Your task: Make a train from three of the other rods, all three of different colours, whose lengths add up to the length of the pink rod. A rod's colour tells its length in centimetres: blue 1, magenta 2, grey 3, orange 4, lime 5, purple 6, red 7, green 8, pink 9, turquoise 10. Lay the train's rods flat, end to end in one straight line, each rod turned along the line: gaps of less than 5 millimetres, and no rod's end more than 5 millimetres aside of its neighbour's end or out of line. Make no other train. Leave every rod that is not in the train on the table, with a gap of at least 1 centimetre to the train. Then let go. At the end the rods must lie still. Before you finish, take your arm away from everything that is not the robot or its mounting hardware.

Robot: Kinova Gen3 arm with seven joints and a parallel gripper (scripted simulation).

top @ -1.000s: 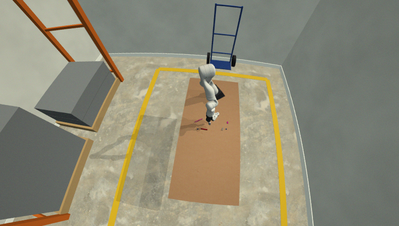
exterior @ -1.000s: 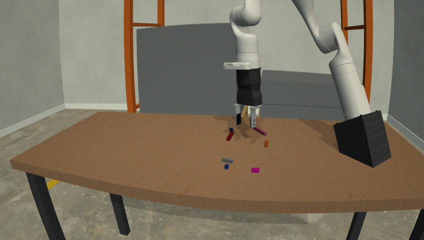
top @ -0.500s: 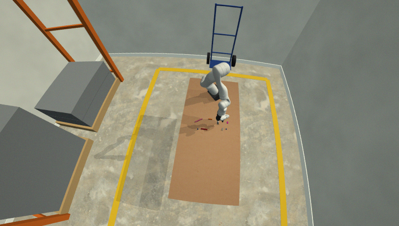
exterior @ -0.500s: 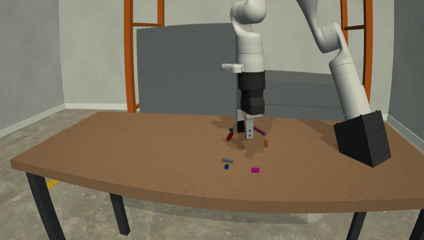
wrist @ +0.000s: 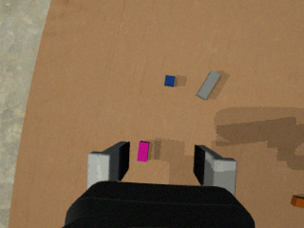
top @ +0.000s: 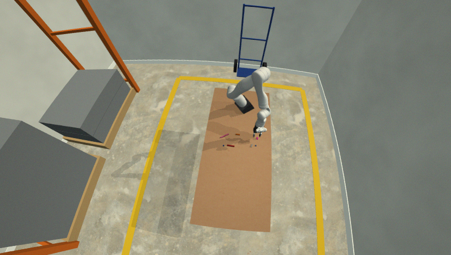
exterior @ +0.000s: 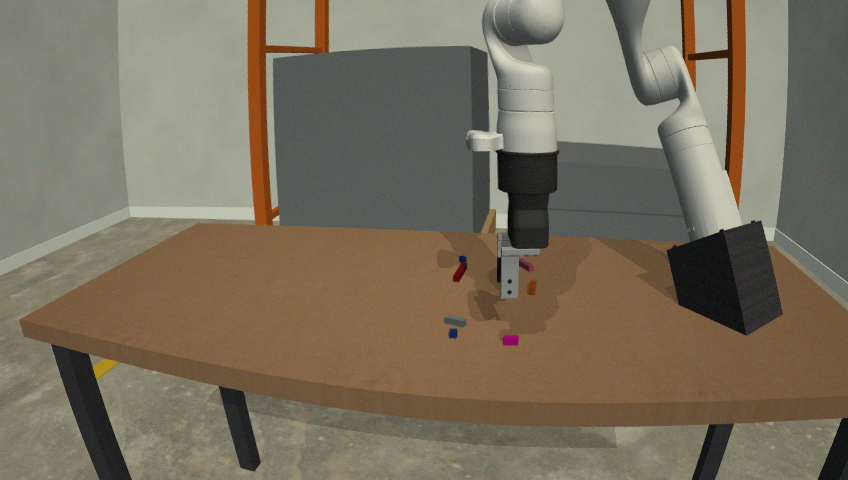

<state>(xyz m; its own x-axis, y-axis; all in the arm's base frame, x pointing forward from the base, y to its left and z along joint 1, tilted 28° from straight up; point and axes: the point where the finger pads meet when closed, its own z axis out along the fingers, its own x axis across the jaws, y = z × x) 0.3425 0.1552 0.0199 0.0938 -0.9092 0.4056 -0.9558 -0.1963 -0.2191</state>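
The magenta rod is 80 mm below my hand, 20 mm to the left of it and 10 mm behind it. Also, from my hand: red rod: 240 mm to the right, 80 mm below, 80 mm ahead; then grey rod: 80 mm below, 70 mm ahead, 40 mm to the right; then orange rod: 170 mm to the right, 80 mm below, 40 mm behind.
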